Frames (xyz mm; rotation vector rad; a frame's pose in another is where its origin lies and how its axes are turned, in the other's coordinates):
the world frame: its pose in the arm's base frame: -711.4 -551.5 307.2 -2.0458 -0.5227 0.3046
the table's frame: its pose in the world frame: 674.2 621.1 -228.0 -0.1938 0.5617 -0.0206
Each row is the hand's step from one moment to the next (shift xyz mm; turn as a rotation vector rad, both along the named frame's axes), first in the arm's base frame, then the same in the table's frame.
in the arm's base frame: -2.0 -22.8 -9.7 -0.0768 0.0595 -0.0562
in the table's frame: -5.9 20.2 -13.1 -0.0885 -0.0147 0.0675
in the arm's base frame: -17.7 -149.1 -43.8 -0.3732 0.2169 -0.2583
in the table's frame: -36.9 116.2 -97.9 -0.4279 -0.0396 0.2614
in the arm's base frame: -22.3 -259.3 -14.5 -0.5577 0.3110 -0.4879
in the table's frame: -36.1 158.1 -204.1 -0.6731 0.0254 0.4382
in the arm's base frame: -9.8 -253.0 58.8 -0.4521 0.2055 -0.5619
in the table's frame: -0.2 102.6 -238.8 -0.6016 0.1737 0.4126
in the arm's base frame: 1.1 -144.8 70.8 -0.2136 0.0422 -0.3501
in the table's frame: 18.3 32.6 -156.8 -0.3139 0.1784 0.1990
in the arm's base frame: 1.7 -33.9 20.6 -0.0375 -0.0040 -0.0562
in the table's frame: 7.0 5.0 -38.8 -0.0539 0.0341 0.0228
